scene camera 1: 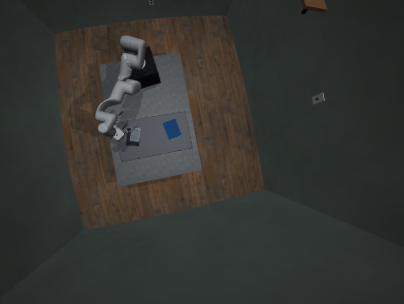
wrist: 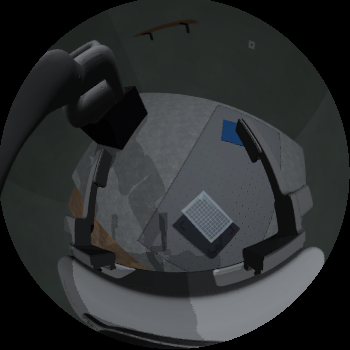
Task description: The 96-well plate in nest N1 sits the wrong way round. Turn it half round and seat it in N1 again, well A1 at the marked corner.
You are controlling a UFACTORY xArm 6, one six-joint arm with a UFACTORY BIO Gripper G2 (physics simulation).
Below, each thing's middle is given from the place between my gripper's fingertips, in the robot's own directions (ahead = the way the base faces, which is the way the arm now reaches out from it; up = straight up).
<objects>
Right now the pale 96-well plate (wrist: 202, 211) is 90 mm ahead of my hand, 60 mm to the right of it and 230 mm below it.
</objects>
